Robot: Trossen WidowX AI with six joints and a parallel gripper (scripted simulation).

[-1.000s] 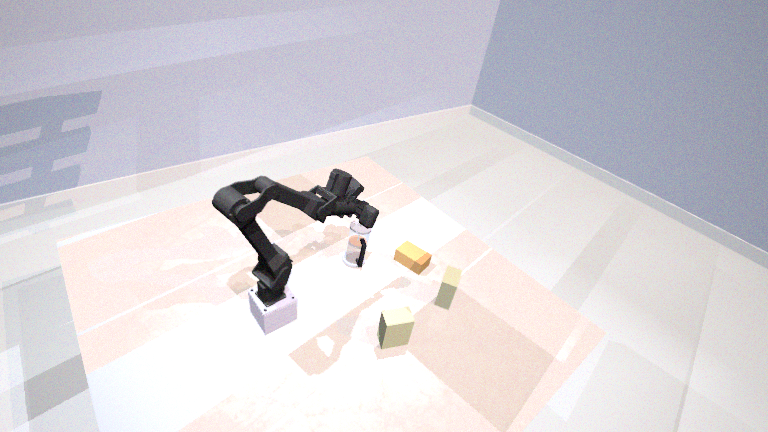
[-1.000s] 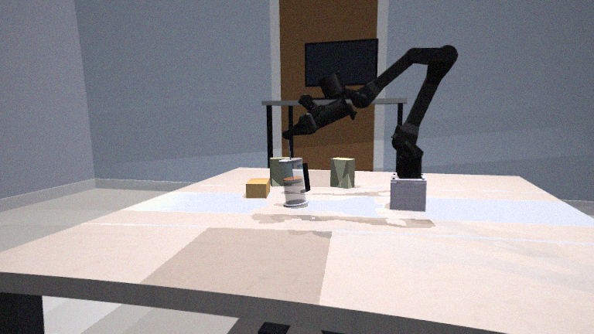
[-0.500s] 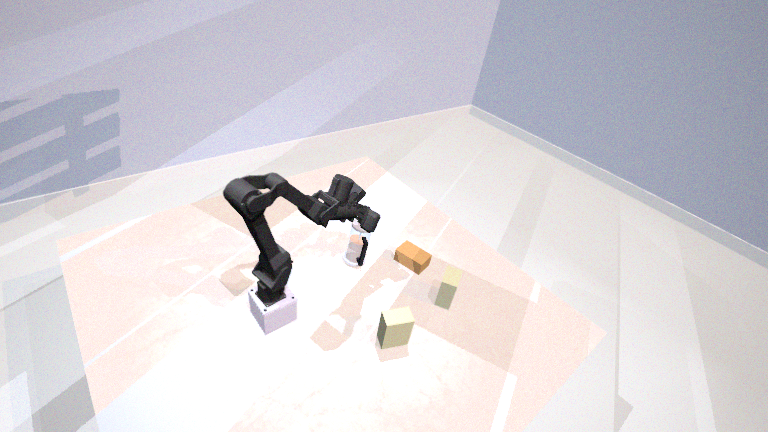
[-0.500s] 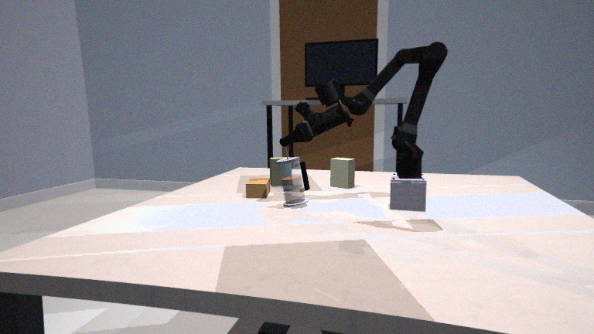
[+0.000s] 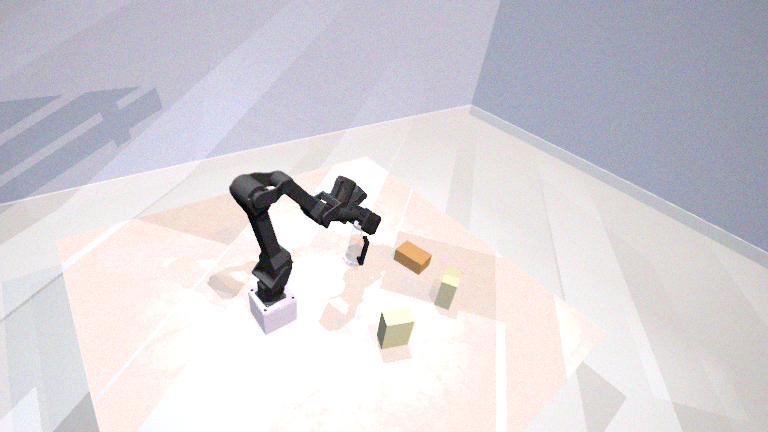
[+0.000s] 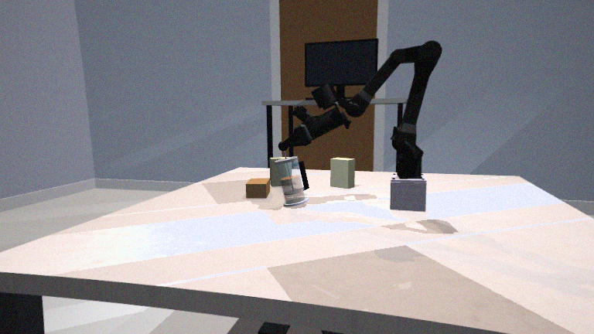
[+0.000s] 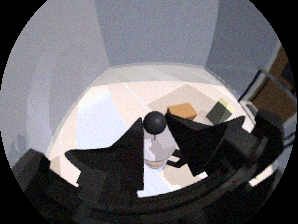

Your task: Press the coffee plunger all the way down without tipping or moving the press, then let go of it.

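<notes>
My gripper tip is 30 mm past the glass coffee press, 20 mm to the left of it and 90 mm above it.
</notes>
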